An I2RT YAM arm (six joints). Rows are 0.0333 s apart.
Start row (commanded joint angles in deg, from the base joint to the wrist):
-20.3, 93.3, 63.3, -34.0, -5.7, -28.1
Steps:
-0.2, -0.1, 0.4, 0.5, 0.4, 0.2
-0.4, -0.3, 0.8, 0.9, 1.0, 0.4
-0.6, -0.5, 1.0, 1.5, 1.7, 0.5
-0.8, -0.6, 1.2, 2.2, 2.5, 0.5
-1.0, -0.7, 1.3, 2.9, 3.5, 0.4
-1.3, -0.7, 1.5, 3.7, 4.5, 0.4
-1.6, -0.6, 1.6, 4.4, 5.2, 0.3
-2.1, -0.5, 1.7, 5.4, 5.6, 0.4
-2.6, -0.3, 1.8, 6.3, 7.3, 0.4
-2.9, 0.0, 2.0, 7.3, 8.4, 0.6
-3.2, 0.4, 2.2, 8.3, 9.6, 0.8
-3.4, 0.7, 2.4, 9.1, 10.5, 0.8
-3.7, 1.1, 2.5, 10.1, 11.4, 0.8
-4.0, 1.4, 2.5, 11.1, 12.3, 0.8
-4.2, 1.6, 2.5, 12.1, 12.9, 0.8
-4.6, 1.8, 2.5, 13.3, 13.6, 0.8
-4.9, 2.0, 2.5, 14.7, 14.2, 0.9
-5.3, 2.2, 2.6, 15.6, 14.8, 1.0
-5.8, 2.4, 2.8, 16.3, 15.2, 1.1
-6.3, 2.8, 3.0, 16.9, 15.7, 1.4
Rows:
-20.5, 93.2, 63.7, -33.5, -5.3, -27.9
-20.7, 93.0, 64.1, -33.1, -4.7, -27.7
-20.9, 92.8, 64.3, -32.5, -4.0, -27.6
-21.1, 92.7, 64.5, -31.8, -3.2, -27.6
-21.3, 92.6, 64.6, -31.1, -2.2, -27.7
-21.6, 92.6, 64.8, -30.3, -1.2, -27.7
-21.9, 92.7, 64.9, -29.6, -0.5, -27.8
-22.4, 92.8, 65.0, -28.6, -0.1, -27.7
-22.9, 93.0, 65.1, -27.7, 1.6, -27.7
-23.2, 93.3, 65.3, -26.7, 2.7, -27.5
-23.5, 93.7, 65.5, -25.7, 3.9, -27.3
-23.7, 94.0, 65.7, -24.9, 4.8, -27.3
-24.0, 94.4, 65.8, -23.9, 5.7, -27.3
-24.3, 94.7, 65.8, -22.9, 6.6, -27.3
-24.5, 94.9, 65.8, -21.9, 7.2, -27.3
-24.9, 95.1, 65.8, -20.7, 7.9, -27.3
-25.2, 95.3, 65.8, -19.3, 8.5, -27.2
-25.6, 95.5, 65.9, -18.4, 9.1, -27.1
-26.1, 95.7, 66.1, -17.7, 9.5, -27.0
-26.6, 96.1, 66.3, -17.1, 10.0, -26.7

